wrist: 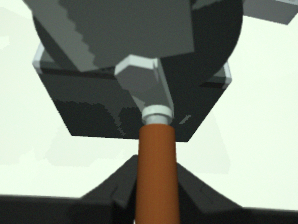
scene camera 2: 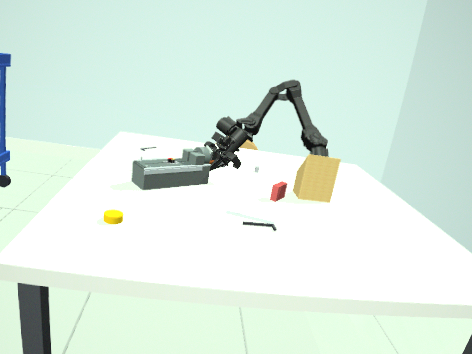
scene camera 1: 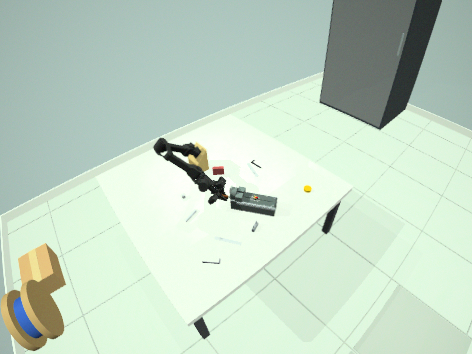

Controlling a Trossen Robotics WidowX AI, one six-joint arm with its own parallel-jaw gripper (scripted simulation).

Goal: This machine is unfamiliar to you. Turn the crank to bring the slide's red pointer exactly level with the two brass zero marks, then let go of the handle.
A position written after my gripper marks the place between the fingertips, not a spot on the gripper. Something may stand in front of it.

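Observation:
My gripper [scene camera 2: 206, 169] is visible; the wrist view also shows the gripper [wrist: 150, 163]. A grey machine [wrist: 92, 104] is visible as well.

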